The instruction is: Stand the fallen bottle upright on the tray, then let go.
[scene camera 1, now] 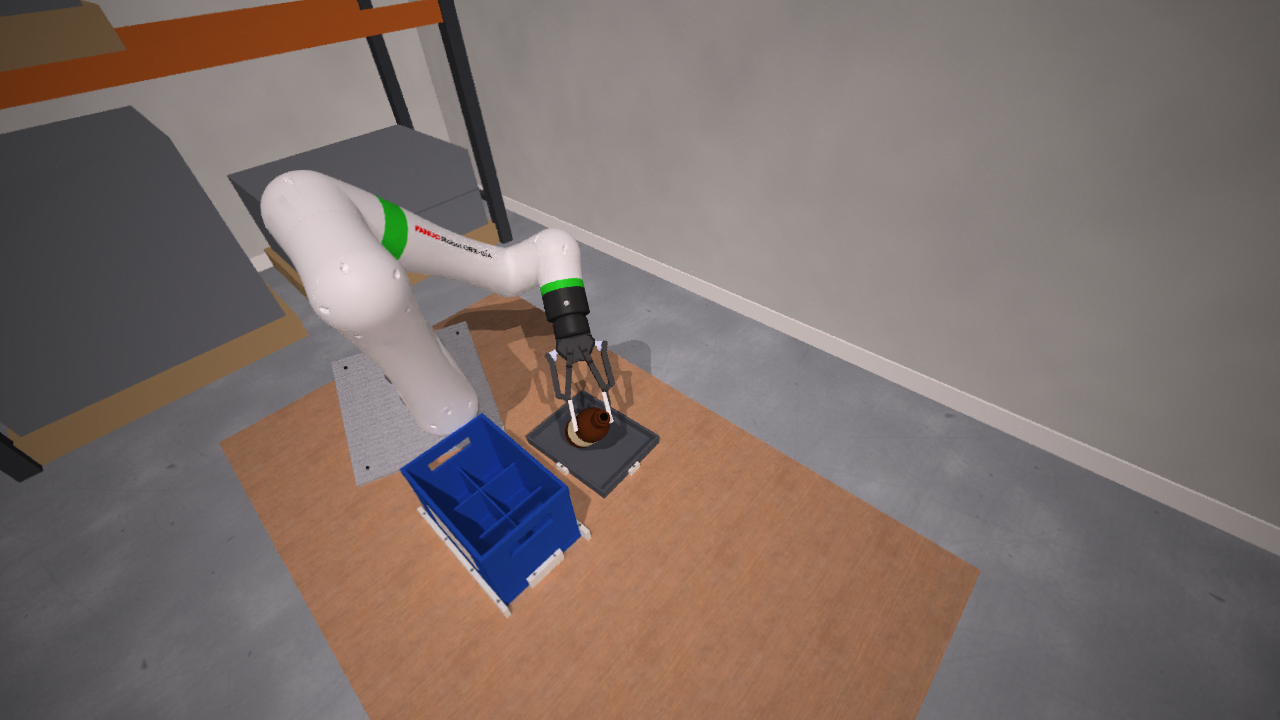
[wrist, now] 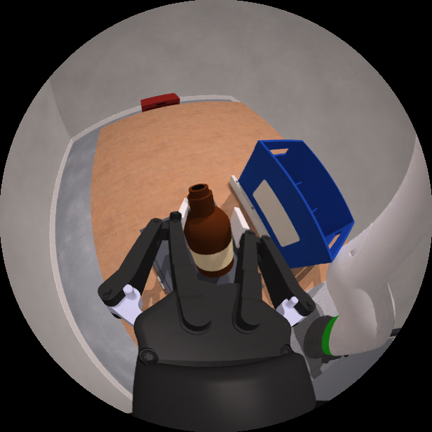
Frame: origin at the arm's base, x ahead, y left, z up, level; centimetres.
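Seen in the pictures: gripper, between the fingertips: (scene camera 1: 593, 426).
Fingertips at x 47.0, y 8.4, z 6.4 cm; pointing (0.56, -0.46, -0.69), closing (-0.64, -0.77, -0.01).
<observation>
A point is followed by its place in that frame.
The brown bottle (scene camera 1: 591, 425) @[z 7.4, x 47.0, y 7.8 cm] (wrist: 207, 230) with a cream label is between the fingers of my gripper (scene camera 1: 592, 422) @[z 6.4, x 47.0, y 8.4 cm] (wrist: 210, 210), which is shut on its body. In the scene view the bottle is tilted, with its neck raised and leaning to the right and its label end low over the tray. The dark grey tray (scene camera 1: 606, 471) @[z -6.7, x 49.4, y 7.6 cm] lies under the bottle. Whether the base touches the tray is hard to tell. In the wrist view the mouth points up and away from the palm, and the fingers and bottle hide much of the tray.
A blue crate (scene camera 1: 537, 537) @[z 4.0, x 53.3, y -15.7 cm] (wrist: 280, 200) with compartments stands beside the tray, close to the arm's base. Both are on the brown table top (scene camera 1: 733, 546) @[z -7.2, x 81.0, y 7.7 cm] (wrist: 150, 160). A red object (wrist: 160, 102) lies beyond the far edge. A shelf rack (scene camera 1: 471, 116) stands behind the arm.
</observation>
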